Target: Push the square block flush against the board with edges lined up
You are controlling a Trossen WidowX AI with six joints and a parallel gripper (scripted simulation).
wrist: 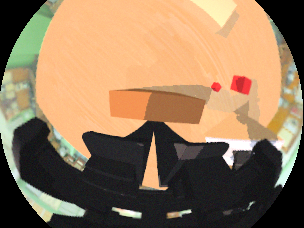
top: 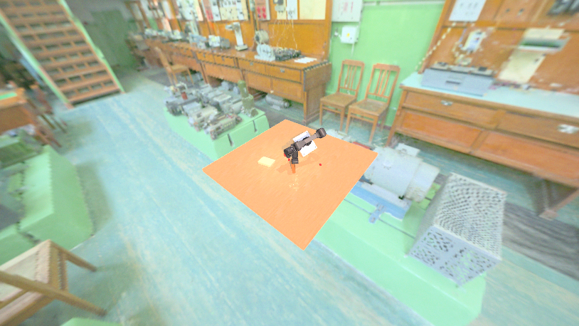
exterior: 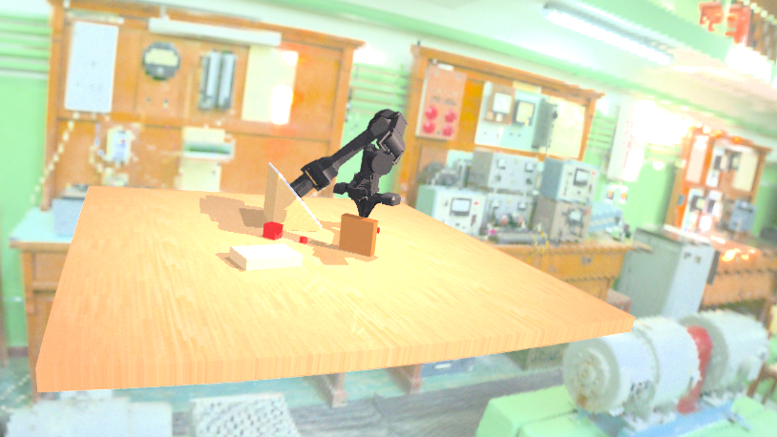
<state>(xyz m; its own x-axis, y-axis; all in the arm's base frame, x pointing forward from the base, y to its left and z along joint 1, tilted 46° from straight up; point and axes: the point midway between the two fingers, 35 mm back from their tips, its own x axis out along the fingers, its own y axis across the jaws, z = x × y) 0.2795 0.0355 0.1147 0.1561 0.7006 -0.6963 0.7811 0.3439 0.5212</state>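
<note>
Now: gripper tip 30 mm above the orange square block, 20 mm to the left of it and 10 mm short of it. Round my gripper tip: cream board (300 mm to the right, 80 mm ahead, 70 mm below); red cube (220 mm to the right, 130 mm behind, 60 mm below).
</note>
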